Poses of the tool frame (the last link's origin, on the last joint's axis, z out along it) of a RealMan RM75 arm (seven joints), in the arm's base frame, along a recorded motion.
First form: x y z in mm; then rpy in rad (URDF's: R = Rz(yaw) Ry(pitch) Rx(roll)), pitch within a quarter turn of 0, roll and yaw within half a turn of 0.
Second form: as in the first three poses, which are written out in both.
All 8 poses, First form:
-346, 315, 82, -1.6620, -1.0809, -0.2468
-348, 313, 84, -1.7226, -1.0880, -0.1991
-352, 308, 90, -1.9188, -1.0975, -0.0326
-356, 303, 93, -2.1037, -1.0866, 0.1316
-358, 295, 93, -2.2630, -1.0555, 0.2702
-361, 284, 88, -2.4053, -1.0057, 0.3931
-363, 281, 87, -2.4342, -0.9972, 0.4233
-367, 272, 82, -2.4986, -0.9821, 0.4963
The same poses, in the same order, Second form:
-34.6, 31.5, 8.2, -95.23, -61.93, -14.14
-34.8, 31.3, 8.4, -98.70, -62.34, -11.41
-35.2, 30.8, 9.0, -109.94, -62.88, -1.87
-35.6, 30.3, 9.3, -120.53, -62.26, 7.54
-35.8, 29.5, 9.3, -129.66, -60.48, 15.48
-36.1, 28.4, 8.8, -137.81, -57.62, 22.52
-36.3, 28.1, 8.7, -139.47, -57.14, 24.25
-36.7, 27.2, 8.2, -143.16, -56.27, 28.44

